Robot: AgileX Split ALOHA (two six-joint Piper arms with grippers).
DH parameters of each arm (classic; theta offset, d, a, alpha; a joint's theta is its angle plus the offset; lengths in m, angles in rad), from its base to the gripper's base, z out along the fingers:
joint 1: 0 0.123 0 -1.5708
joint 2: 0.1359 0 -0.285 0
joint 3: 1.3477 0 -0.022 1.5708
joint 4: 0 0.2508 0 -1.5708
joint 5: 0 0 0.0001 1.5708
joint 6: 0 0.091 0 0
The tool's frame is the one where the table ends.
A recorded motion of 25 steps. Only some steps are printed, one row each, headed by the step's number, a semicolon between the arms.
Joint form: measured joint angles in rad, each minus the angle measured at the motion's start. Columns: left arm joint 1, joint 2, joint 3, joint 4, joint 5, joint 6; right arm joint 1, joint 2, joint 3, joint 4, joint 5, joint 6.
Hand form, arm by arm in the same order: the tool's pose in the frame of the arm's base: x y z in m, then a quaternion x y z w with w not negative. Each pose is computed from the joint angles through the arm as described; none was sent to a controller.
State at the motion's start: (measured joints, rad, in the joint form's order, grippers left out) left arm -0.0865 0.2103 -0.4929 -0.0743 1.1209 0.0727; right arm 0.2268 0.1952 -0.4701 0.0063 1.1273 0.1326
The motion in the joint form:
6: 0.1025 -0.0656 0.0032 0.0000 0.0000 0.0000; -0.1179 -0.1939 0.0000 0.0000 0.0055 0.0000
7: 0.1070 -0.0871 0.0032 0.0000 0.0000 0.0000; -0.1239 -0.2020 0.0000 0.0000 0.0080 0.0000
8: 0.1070 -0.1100 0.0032 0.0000 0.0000 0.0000; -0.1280 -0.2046 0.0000 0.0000 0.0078 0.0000
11: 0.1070 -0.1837 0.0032 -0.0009 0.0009 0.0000; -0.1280 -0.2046 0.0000 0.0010 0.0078 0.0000
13: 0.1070 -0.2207 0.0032 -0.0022 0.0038 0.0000; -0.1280 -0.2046 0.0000 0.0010 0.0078 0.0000
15: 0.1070 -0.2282 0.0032 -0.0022 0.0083 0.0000; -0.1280 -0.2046 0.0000 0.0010 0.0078 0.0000
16: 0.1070 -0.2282 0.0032 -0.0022 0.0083 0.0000; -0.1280 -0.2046 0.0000 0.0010 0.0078 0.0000
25: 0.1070 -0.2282 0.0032 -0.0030 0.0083 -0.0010; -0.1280 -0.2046 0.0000 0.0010 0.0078 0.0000
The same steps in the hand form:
6: 0.0149 -0.0058 0.2692 0.02529 0.90333 -0.01819 0.42782; -0.0047 0.0000 0.2633 0.01023 0.87895 0.06055 0.47293
7: 0.0117 -0.0058 0.2695 0.02353 0.89874 -0.01678 0.43754; -0.0060 -0.0001 0.2631 0.01283 0.87758 0.05942 0.47556
8: 0.0084 -0.0059 0.2698 0.02383 0.89367 -0.01630 0.44779; -0.0063 -0.0001 0.2631 0.01461 0.87688 0.05859 0.47690
11: -0.0025 -0.0062 0.2699 0.02479 0.87678 -0.01520 0.48001; -0.0063 0.0000 0.2631 0.01458 0.87688 0.05908 0.47684
13: -0.0081 -0.0064 0.2695 0.02537 0.86845 -0.01511 0.49489; -0.0063 0.0000 0.2631 0.01458 0.87688 0.05908 0.47684
15: -0.0094 -0.0065 0.2691 0.02558 0.86771 -0.01503 0.49619; -0.0063 0.0000 0.2631 0.01458 0.87688 0.05908 0.47684
16: -0.0094 -0.0065 0.2691 0.02558 0.86771 -0.01503 0.49619; -0.0063 0.0000 0.2631 0.01458 0.87688 0.05908 0.47684
25: -0.0094 -0.0066 0.2691 0.02518 0.86771 -0.01568 0.49619; -0.0063 0.0000 0.2631 0.01458 0.87688 0.05908 0.47684

